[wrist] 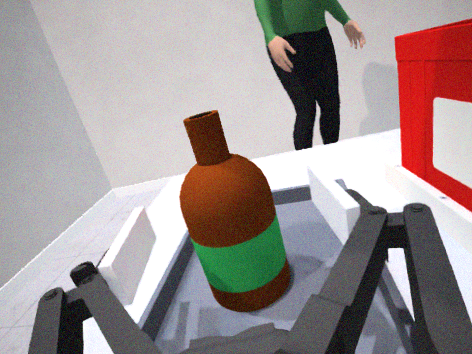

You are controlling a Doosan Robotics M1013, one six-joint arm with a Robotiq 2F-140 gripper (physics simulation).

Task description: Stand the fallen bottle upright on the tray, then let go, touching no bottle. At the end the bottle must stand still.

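Places are measured from the arm's base along level axes (x right, y ahead, z up), in metres.
Where they show: gripper, fingertip midpoint: [228,203].
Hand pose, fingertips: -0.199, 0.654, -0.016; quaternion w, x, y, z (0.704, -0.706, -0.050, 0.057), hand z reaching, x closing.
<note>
Things, the pixels of their top centre, and the offset from my fingertips, as dx, dy, dz. "*": a spot on its surface instead. Level surfaces: height alone.
- brown bottle with a green band, top centre: [200,115] -0.003, +0.008, +0.070
- grey-blue tray, surface spot: [305,240] * +0.054, +0.053, -0.085
- red frame, surface spot: [414,110] * +0.189, +0.109, +0.011
- white table, surface height: dz -0.091
The brown bottle with a green band [235,225] stands on its base on the grey-blue tray [305,240], in the middle of the wrist view. It leans in the picture in much the same way as the tilted view and looks upright. Its neck points up and its mouth is open. My gripper [228,203] is wide open, with one white fingertip pad on each side of the bottle. A gap shows between each pad and the bottle, and the pads do not appear to touch it. The gripper's dark linkages hide part of the near tray.
A red frame [414,110] stands at the right on the white table [360,145]. A person in a green top and black trousers [310,70] stands beyond the table's far edge. Pale walls rise behind, and a tiled floor shows at the lower left.
</note>
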